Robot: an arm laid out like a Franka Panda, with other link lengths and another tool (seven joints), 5 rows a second.
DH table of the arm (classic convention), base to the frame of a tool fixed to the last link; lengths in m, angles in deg. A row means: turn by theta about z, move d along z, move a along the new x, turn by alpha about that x. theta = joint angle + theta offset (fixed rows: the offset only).
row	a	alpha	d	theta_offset
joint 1	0	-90	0.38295	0
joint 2	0	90	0	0
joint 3	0.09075	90	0.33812	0
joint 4	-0.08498	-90	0	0
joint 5	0	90	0.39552	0
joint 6	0.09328	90	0	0
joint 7	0.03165	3	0.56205	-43.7
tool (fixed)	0	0	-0.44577	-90
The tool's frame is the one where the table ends.
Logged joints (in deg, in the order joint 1, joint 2, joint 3, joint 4, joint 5, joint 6, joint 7), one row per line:
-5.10, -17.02, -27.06, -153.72, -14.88, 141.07, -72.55
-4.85, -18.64, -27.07, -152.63, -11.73, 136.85, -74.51
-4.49, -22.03, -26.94, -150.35, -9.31, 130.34, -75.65
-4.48, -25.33, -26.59, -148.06, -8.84, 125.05, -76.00
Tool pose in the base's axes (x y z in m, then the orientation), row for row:
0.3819, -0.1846, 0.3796, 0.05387, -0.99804, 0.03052, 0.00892
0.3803, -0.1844, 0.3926, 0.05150, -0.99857, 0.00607, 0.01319
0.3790, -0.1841, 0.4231, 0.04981, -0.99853, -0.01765, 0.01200
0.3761, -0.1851, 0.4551, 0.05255, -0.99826, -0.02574, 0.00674
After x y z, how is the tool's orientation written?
As a quaternion, x y z w.
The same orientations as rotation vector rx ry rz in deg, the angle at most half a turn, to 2 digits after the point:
9.64, -178.63, 5.46
9.19, -178.25, 1.08
8.90, -178.38, -3.15
9.42, -178.92, -4.61

